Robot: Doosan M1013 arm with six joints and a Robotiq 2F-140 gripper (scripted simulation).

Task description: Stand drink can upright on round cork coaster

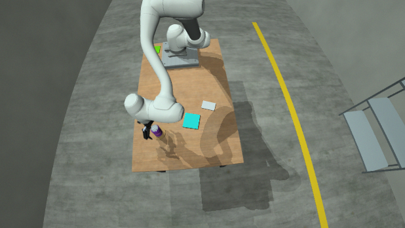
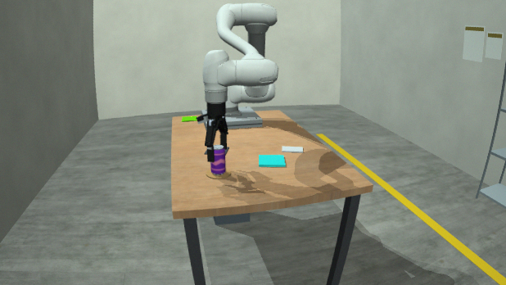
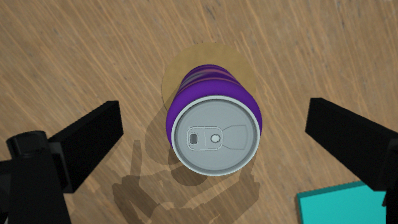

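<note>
The drink can is 30 mm below my hand. From my hand the other things lie so: teal block 90 mm behind, 250 mm to the left, 90 mm below; dark grey square coaster 270 mm behind, 20 mm to the left, 90 mm below; round cork coaster 90 mm below.
</note>
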